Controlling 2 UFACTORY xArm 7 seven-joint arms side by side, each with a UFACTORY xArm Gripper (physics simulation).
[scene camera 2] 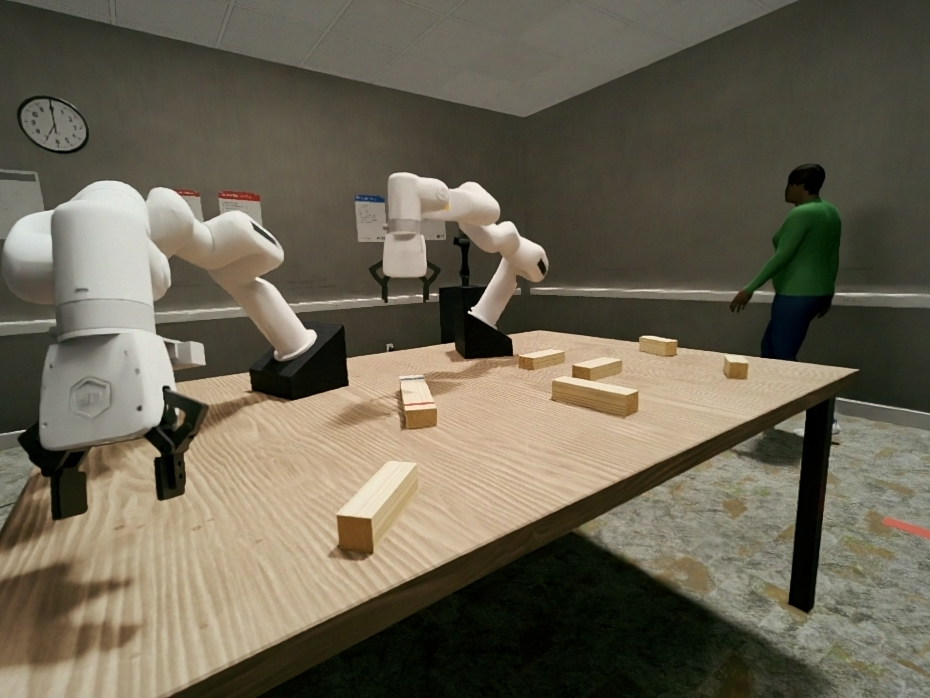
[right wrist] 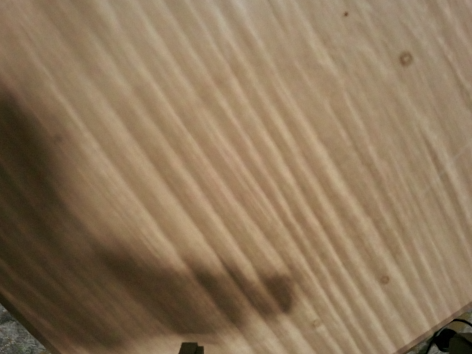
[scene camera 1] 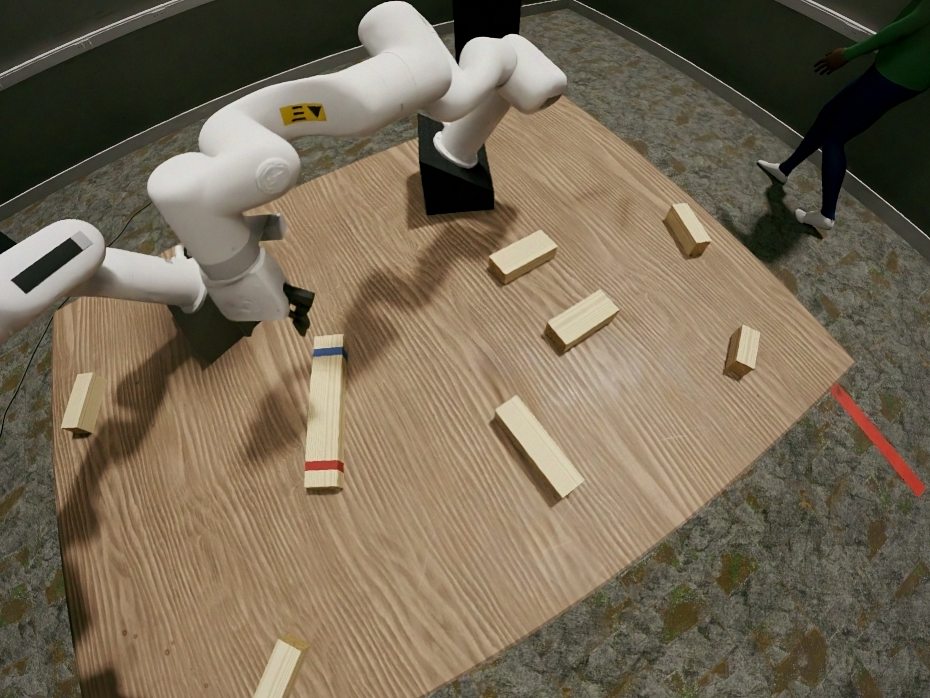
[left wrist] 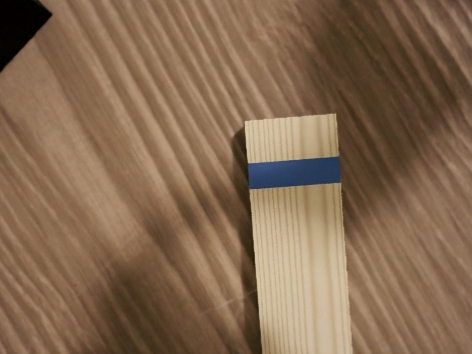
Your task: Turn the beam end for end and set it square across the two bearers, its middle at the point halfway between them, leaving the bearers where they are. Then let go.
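Frame: origin at the left arm's base, x ahead, y left, z up, level; metres.
Seen in the pictures: left gripper, fingertip midpoint: (scene camera 2: 405, 303) (scene camera 1: 277, 329); right gripper, fingertip midpoint: (scene camera 2: 121, 507); left arm's base at its link origin: (scene camera 1: 455, 150); right arm's base at its link origin: (scene camera 2: 296, 346) (scene camera 1: 193, 286).
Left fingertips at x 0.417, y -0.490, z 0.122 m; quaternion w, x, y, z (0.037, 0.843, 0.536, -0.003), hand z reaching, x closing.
Observation:
Offsets run from my left fingertips to a thing's top centre. "spot": to the spot under its first point.
The beam {dx +0.056, dy -0.012, dz -0.202 m} (scene camera 1: 325, 413) (scene camera 2: 416, 394) (left wrist: 302, 260) lies flat on the table, its blue band near the end by the arm bases and its red band at the opposite end. Two short pale blocks, apparently the bearers, lie apart and roughly parallel: one {dx -0.102, dy +0.516, dz -0.202 m} (scene camera 1: 522, 256) (scene camera 2: 540, 359) farther back and one {dx +0.106, dy +0.544, dz -0.202 m} (scene camera 1: 582, 321) (scene camera 2: 597, 368) nearer. My left gripper (scene camera 1: 301, 314) (scene camera 2: 406, 291) is open and empty, high above the table near the beam's blue end; its fingers do not show in the left wrist view. My right gripper (scene camera 2: 118, 492) is open and empty above the table at the left of scene camera 2.
A longer plain block {dx +0.300, dy +0.321, dz -0.194 m} (scene camera 1: 538, 447) (scene camera 2: 593, 395) lies in front of the bearers. Loose blocks lie at the right (scene camera 1: 687, 229) (scene camera 1: 742, 350), far left (scene camera 1: 84, 403) and front {spot: dx +0.462, dy -0.235, dz -0.197 m} (scene camera 1: 280, 668) (scene camera 2: 377, 504). The right arm's black base stands left of the beam's blue end.

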